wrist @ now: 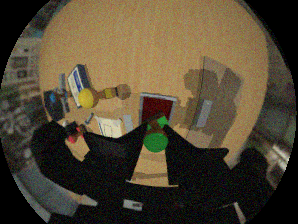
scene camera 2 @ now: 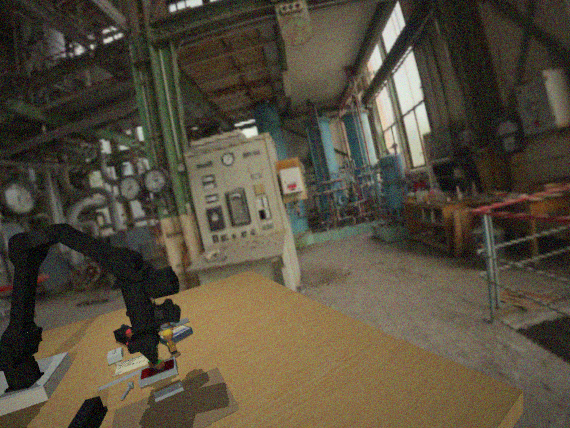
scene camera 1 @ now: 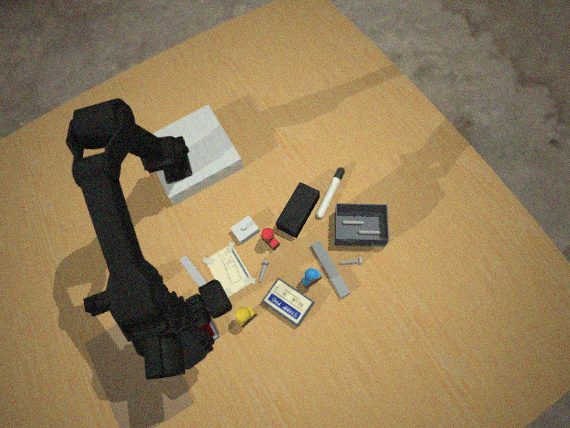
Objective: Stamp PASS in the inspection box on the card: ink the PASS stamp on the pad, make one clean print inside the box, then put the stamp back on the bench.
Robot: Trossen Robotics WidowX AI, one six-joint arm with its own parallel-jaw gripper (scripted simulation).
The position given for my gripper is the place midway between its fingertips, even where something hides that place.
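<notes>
You'd see my gripper [scene camera 1: 193, 323] here, and the wrist view shows the gripper [wrist: 155, 125] too, same as scene camera 2 does with my gripper [scene camera 2: 155, 361]. There's also a green-knobbed stamp [wrist: 155, 140], and a dark tray [scene camera 1: 366, 225] as well.
</notes>
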